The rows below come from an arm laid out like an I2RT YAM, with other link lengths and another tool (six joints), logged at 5 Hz.
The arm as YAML. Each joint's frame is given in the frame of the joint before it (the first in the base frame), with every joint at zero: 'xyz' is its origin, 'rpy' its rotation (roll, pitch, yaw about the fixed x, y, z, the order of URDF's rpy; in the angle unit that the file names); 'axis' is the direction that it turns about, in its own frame. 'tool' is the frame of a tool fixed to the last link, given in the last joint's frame.
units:
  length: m
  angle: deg
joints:
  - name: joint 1
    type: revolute
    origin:
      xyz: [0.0, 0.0, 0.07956]
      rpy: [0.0, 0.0, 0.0]
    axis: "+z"
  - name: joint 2
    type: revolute
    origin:
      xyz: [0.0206, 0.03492, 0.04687]
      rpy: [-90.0, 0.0, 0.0]
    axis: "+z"
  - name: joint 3
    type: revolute
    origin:
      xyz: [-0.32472, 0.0, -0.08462]
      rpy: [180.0, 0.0, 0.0]
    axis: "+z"
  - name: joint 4
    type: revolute
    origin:
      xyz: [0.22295, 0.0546, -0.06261]
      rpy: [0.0, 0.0, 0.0]
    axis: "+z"
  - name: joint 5
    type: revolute
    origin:
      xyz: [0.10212, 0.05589, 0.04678]
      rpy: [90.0, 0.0, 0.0]
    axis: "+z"
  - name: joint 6
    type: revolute
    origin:
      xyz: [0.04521, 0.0, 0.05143]
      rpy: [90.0, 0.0, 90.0]
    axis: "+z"
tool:
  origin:
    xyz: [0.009, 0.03, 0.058]
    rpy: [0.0, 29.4, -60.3]
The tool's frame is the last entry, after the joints.
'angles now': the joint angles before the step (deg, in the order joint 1, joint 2, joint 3, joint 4, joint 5, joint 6). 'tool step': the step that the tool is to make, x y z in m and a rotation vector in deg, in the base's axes. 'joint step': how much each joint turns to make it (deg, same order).
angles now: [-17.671, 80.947, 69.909, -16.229, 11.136, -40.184]
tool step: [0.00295, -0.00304, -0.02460, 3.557, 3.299, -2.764]
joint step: [-0.198, 2.579, -0.261, -2.077, 1.048, 3.409]
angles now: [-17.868, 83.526, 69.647, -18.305, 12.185, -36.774]
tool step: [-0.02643, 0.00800, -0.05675, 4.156, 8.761, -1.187]
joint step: [-0.153, -0.392, -7.911, -2.448, 0.066, 1.660]
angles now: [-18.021, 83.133, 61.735, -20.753, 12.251, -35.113]
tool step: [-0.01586, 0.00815, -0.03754, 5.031, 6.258, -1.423]
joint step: [0.000, 1.377, -3.409, -3.345, -1.071, 3.060]
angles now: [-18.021, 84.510, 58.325, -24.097, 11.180, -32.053]
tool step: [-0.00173, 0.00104, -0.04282, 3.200, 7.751, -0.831]
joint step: [-0.001, 5.705, -1.770, -1.094, -0.044, 1.070]
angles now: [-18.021, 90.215, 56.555, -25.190, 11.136, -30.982]
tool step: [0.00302, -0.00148, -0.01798, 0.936, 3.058, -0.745]
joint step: [0.000, 3.388, 0.000, 0.066, 0.415, 0.633]
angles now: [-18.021, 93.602, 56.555, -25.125, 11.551, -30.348]
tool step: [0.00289, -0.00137, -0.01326, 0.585, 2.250, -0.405]
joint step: [-0.001, 2.689, 0.217, 0.089, 0.306, 0.305]
